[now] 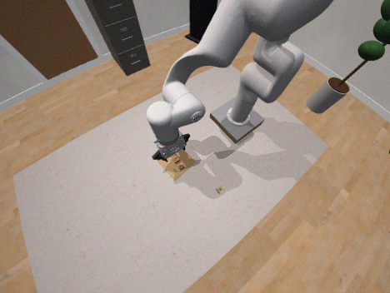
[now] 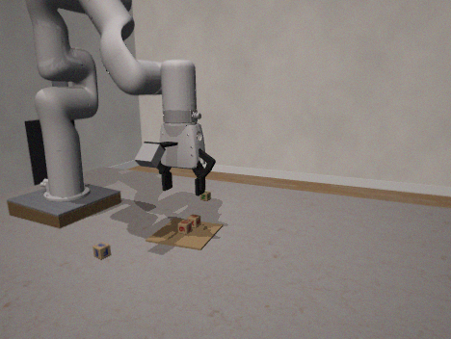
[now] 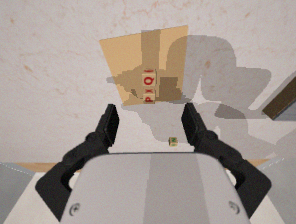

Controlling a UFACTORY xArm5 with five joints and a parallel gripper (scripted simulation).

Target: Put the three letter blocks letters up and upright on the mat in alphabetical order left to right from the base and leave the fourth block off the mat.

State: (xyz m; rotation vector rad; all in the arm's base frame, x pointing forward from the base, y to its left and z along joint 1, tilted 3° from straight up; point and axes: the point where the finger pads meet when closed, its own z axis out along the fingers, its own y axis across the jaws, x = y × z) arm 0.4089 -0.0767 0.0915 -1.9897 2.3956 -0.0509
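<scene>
Right now the tan mat is 110 mm below my hand. From my hand the other things lie so: blue-lettered block 130 mm behind, 150 mm to the right, 100 mm below.
</scene>
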